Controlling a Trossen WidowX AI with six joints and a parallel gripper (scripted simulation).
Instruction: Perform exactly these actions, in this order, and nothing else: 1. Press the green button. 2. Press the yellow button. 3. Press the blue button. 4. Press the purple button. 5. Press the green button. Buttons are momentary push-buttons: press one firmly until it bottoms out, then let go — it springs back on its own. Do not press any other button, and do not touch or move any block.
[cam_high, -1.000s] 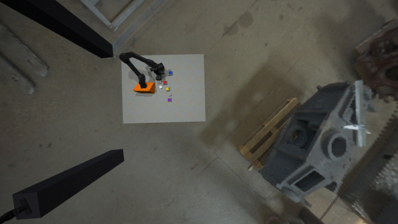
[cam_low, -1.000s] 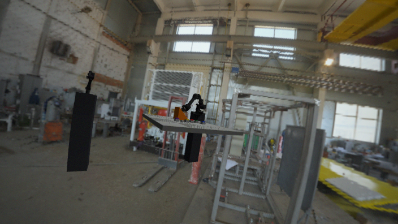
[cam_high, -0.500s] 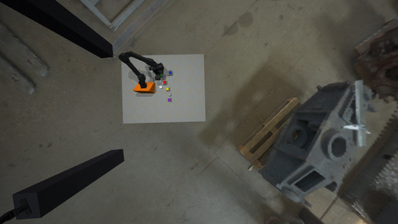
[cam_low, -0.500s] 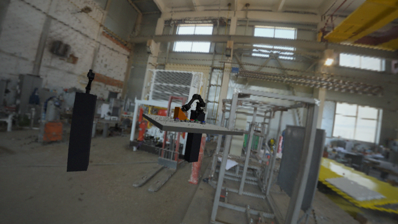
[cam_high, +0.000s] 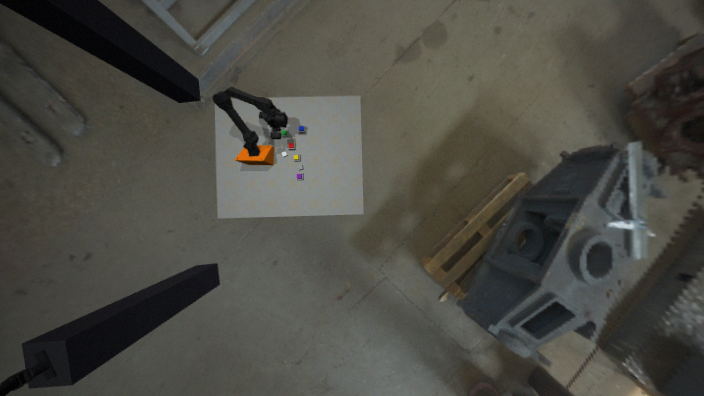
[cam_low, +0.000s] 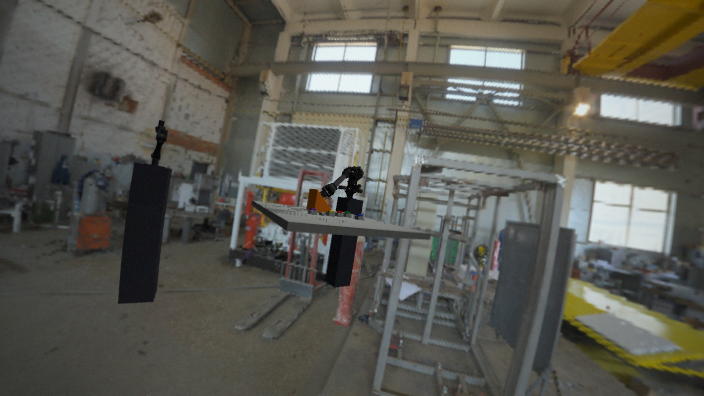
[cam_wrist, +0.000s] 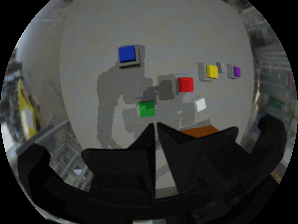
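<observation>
The yellow button is 6 cm ahead of my gripper tip, 18 cm to the right of it and 9 cm below it. Round my gripper tip: red button: 4 cm ahead, 9 cm to the right, 9 cm below; blue button: 12 cm ahead, 3 cm to the left, 9 cm below; green button: 1 cm to the left, 9 cm below.
</observation>
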